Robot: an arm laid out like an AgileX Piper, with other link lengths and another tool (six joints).
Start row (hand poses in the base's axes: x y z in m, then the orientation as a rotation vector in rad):
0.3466 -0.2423 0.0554 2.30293 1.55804 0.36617
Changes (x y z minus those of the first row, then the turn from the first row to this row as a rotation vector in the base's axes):
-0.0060 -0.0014 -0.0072 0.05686 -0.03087 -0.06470
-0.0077 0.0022 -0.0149 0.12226 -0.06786 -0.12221
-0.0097 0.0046 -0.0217 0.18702 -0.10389 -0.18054
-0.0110 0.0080 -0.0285 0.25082 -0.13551 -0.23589
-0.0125 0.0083 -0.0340 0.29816 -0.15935 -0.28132
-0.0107 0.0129 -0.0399 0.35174 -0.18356 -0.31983
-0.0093 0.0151 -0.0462 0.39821 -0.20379 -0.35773
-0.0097 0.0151 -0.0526 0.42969 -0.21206 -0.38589
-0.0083 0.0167 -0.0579 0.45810 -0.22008 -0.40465
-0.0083 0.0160 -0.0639 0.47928 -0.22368 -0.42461
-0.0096 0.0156 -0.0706 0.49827 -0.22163 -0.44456
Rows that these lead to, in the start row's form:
0.3406 -0.2437 0.0482 2.37265 1.47275 0.43269
0.3389 -0.2401 0.0405 2.43674 1.39051 0.51536
0.3369 -0.2377 0.0337 2.49747 1.30356 0.59636
0.3356 -0.2343 0.0269 2.55457 1.21857 0.67270
0.3341 -0.2340 0.0214 2.59661 1.14713 0.72846
0.3359 -0.2294 0.0155 2.63651 1.08224 0.79256
0.3373 -0.2272 0.0092 2.67202 1.01835 0.84601
0.3369 -0.2272 0.0028 2.70021 0.97320 0.87578
0.3383 -0.2256 -0.0025 2.72134 0.94052 0.90543
0.3383 -0.2263 -0.0085 2.74133 0.90863 0.92311
0.3370 -0.2267 -0.0152 2.76393 0.87926 0.93282

